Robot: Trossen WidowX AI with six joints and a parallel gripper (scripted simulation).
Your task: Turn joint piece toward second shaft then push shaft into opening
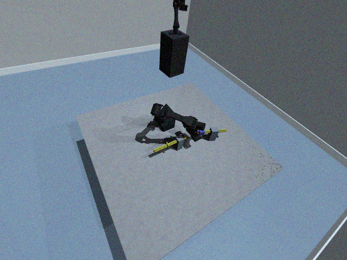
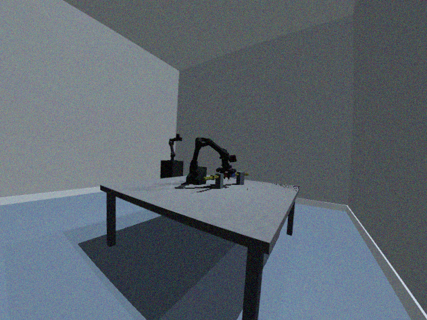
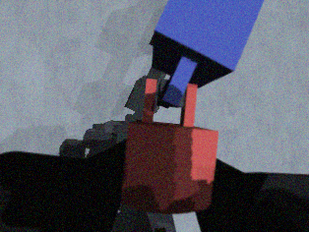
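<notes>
My gripper tip is 4 cm below the red square joint piece and 1 cm to the right of it.
</notes>
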